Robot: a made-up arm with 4 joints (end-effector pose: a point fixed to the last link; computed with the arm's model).
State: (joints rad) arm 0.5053 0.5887 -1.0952 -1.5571
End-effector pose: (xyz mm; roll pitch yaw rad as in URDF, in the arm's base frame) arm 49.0 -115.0 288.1 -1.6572 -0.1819 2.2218
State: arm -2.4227 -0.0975 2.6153 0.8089
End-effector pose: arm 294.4 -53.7 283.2 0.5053 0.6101 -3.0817
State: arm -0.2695 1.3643 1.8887 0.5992
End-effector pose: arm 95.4 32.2 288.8 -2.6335 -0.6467 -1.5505
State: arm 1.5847 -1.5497 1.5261 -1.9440
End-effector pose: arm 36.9 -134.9 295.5 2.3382 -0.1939 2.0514
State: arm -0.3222 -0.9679 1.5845 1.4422
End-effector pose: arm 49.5 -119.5 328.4 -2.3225 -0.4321 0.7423
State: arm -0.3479 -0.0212 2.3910 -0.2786
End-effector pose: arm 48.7 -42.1 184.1 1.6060 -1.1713 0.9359
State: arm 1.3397 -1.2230 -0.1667 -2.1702
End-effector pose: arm 84.7 -82.2 276.3 2.5193 -0.1316 -2.5936
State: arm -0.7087 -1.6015 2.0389 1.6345
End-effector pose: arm 112.3 -171.4 316.1 -2.6055 -0.6399 1.7079
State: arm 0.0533 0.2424 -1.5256 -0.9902
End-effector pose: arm 104.4 -81.2 236.2 -1.3511 -0.1130 2.5021
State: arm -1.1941 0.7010 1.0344 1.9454
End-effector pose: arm 65.4 -95.2 281.8 -0.8214 -0.1693 -0.9530
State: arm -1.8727 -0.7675 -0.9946 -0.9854
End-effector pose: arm 181.7 -52.9 335.3 1.0925 0.7787 -0.4347
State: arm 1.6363 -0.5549 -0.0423 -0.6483
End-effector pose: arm 81.0 -60.2 374.6 -1.5394 -0.2752 2.8235
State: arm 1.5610 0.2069 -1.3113 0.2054
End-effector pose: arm -16.3 -40.9 317.2 0.4072 -0.9274 2.5621
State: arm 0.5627 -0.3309 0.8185 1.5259
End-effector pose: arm 126.8 -65.8 347.4 -2.3264 1.1260 -0.0759
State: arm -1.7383 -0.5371 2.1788 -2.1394
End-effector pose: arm 234.3 -165.7 285.3 -1.4401 -0.8329 1.9684
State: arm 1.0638 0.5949 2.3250 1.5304
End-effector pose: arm 12.3 0.5 445.6 -2.5788 -0.0913 -0.6236
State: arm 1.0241 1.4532 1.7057 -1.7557
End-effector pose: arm -18.9 6.8 366.1 -0.0811 0.4617 -1.5943
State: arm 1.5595 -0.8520 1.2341 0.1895
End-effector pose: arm 93.2 -77.7 415.1 -1.7254 0.5551 1.6506
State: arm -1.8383 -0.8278 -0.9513 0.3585
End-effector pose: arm 237.6 -0.6 338.2 2.3077 0.2702 -0.4118
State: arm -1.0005 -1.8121 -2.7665 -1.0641
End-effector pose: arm 227.0 -56.5 233.4 0.1574 -0.2186 -2.8404
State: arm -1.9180 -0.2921 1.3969 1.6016
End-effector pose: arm 111.2 -91.8 248.5 1.0178 -1.2610 -3.0211
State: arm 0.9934 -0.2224 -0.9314 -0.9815
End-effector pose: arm 60.4 -68.1 302.9 -1.4067 -0.4937 2.9157
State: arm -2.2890 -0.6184 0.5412 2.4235
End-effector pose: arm 87.5 -86.9 359.1 -1.3642 -1.1992 -0.3575
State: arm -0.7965 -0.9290 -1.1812 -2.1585
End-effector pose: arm 214.6 -80.8 297.9 -1.9838 0.4535 -2.2253
